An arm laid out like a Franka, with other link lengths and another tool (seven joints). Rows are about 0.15 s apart.
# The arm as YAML. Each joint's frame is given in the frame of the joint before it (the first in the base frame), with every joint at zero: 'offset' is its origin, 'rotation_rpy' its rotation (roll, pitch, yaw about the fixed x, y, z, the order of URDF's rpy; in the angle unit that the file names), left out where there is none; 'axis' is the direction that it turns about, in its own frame. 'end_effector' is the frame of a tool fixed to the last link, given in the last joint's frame.
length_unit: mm
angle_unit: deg
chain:
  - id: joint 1
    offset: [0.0, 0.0, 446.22]
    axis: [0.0, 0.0, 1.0]
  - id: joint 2
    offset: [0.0, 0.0, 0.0]
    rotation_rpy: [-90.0, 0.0, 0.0]
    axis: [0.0, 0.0, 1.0]
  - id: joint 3
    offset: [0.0, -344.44, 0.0]
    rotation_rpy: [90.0, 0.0, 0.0]
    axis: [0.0, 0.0, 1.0]
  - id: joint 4
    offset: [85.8, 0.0, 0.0]
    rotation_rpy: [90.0, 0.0, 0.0]
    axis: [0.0, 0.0, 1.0]
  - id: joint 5
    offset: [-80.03, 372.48, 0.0]
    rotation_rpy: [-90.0, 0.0, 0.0]
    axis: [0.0, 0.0, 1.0]
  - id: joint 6
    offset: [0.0, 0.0, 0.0]
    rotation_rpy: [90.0, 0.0, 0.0]
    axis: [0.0, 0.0, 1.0]
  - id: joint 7
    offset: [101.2, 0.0, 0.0]
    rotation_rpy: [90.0, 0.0, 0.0]
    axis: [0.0, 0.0, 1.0]
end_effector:
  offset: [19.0, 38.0, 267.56]
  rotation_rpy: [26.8, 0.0, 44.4]
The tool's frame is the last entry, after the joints.
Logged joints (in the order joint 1, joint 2, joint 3, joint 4, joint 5, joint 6, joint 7), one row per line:
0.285 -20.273 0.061 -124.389 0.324 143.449 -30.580
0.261 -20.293 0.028 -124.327 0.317 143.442 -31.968
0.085 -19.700 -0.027 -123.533 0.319 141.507 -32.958
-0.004 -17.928 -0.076 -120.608 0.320 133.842 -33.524
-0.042 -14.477 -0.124 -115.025 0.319 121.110 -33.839
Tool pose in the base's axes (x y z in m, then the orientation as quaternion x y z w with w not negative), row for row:
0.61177 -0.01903 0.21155 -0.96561 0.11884 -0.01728 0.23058
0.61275 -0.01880 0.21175 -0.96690 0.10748 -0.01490 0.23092
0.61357 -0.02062 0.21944 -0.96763 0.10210 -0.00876 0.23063
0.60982 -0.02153 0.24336 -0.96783 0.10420 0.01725 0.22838
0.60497 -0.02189 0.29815 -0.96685 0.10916 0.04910 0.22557
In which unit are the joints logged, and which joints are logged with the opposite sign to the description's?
The joints are logged in degrees. Opposite sign: joint 2.
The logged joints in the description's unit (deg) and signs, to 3 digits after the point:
0.285 20.273 0.061 -124.389 0.324 143.449 -30.580
0.261 20.293 0.028 -124.327 0.317 143.442 -31.968
0.085 19.700 -0.027 -123.533 0.319 141.507 -32.958
-0.004 17.928 -0.076 -120.608 0.320 133.842 -33.524
-0.042 14.477 -0.124 -115.025 0.319 121.110 -33.839

